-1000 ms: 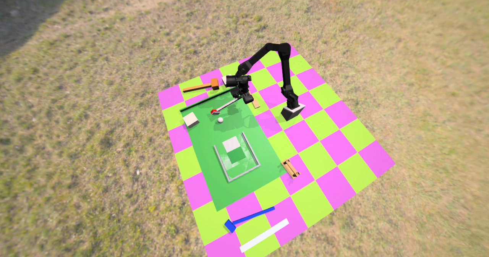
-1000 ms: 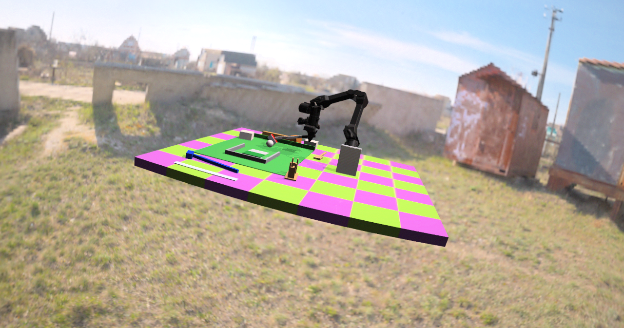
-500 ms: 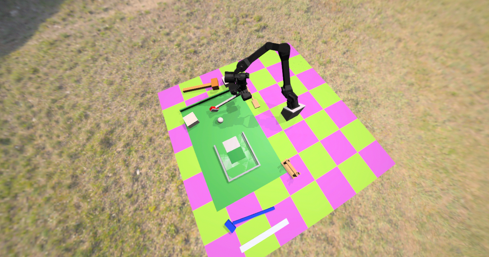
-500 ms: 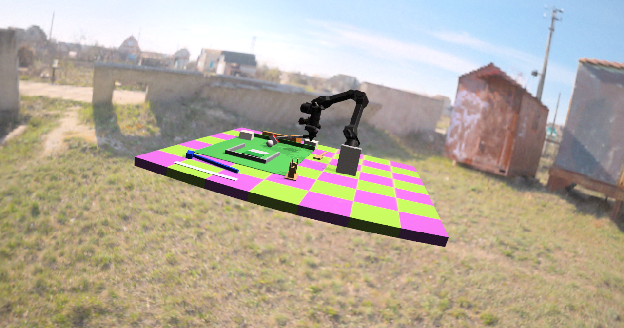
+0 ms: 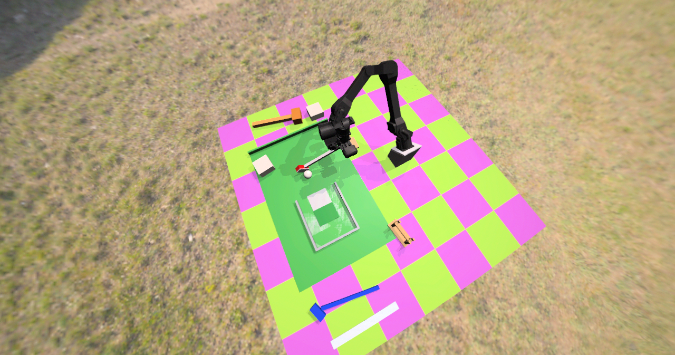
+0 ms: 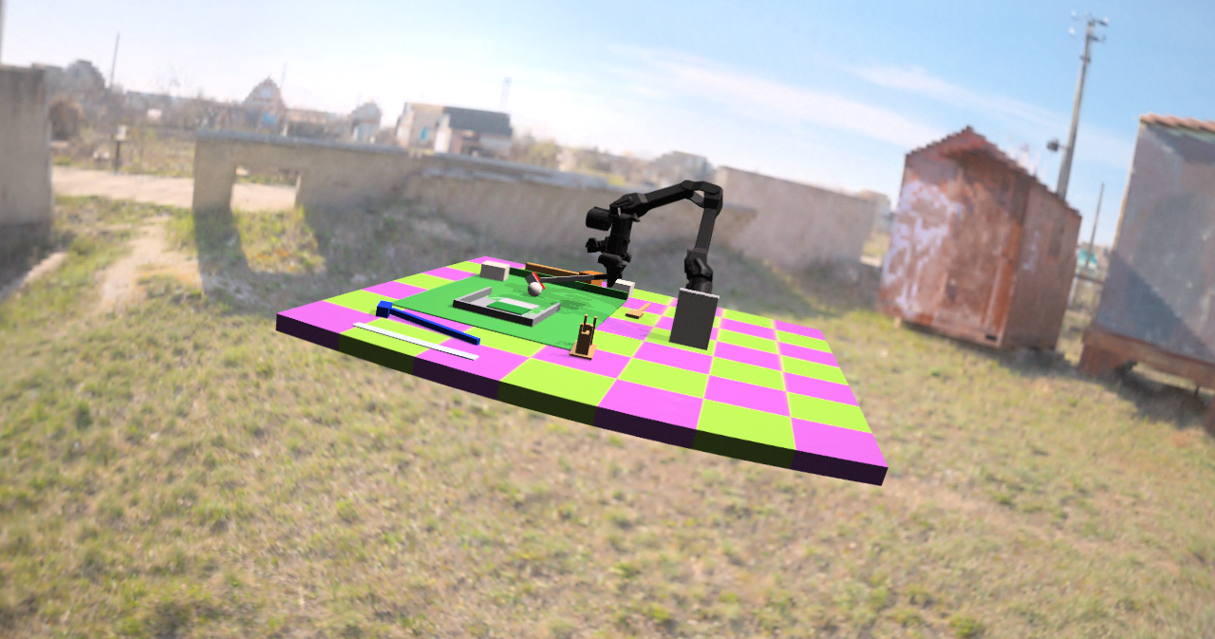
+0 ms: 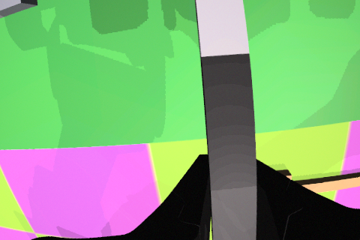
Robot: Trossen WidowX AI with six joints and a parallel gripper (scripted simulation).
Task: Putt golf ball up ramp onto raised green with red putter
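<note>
Right now the red putter is 120 mm ahead of my gripper tip, 10 mm to the left of it and 10 mm below it. From my gripper tip the other things lie so: wooden stand (70 mm behind, 480 mm to the left, 40 mm below); then tan paddle (80 mm behind, 100 mm to the right, 70 mm below); then white golf ball (210 mm ahead, 40 mm to the left, 50 mm below).
</note>
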